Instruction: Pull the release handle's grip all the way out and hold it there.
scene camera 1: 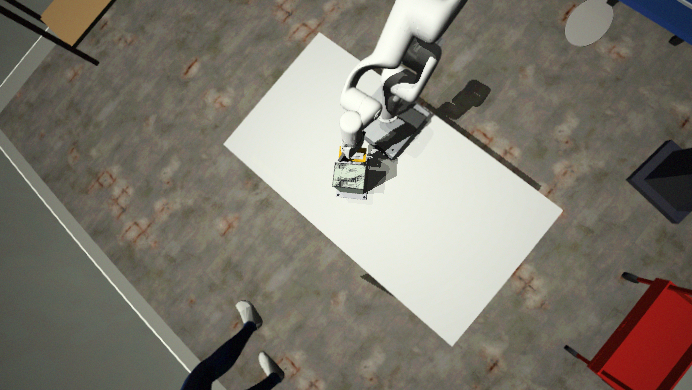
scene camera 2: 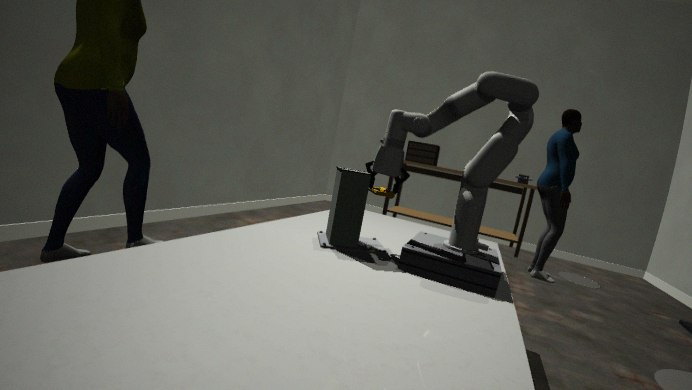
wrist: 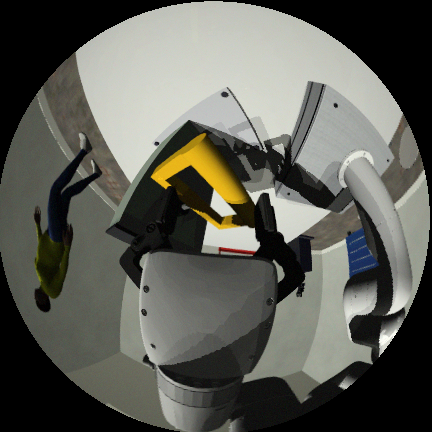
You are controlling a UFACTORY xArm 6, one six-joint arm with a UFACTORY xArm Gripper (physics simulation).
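Note:
The release handle's grip is a yellow rectangular frame (scene camera 1: 364,159) (scene camera 2: 383,192) (wrist: 220,172) on the side of a dark grey-green upright box (scene camera 1: 349,176) (scene camera 2: 348,207) (wrist: 137,192), on the side facing the robot's base. The box stands on a light base plate (scene camera 1: 351,196) (wrist: 200,112). My gripper (scene camera 2: 384,188) (wrist: 216,196) is open, pointing down at the grip. In the wrist view, one finger is on the box side of the grip's thick outer bar and the other is beyond its outer side. The fingers partly hide the frame, and contact cannot be told.
The box stands on a white table (scene camera 1: 450,250) (scene camera 2: 250,310) (wrist: 150,75). The robot's base (scene camera 2: 450,270) (wrist: 340,130) is close beside it. A person in a yellow-green top (scene camera 2: 100,55) (wrist: 52,255) stands past the table edge. Another in blue (scene camera 2: 555,160) stands beyond the arm.

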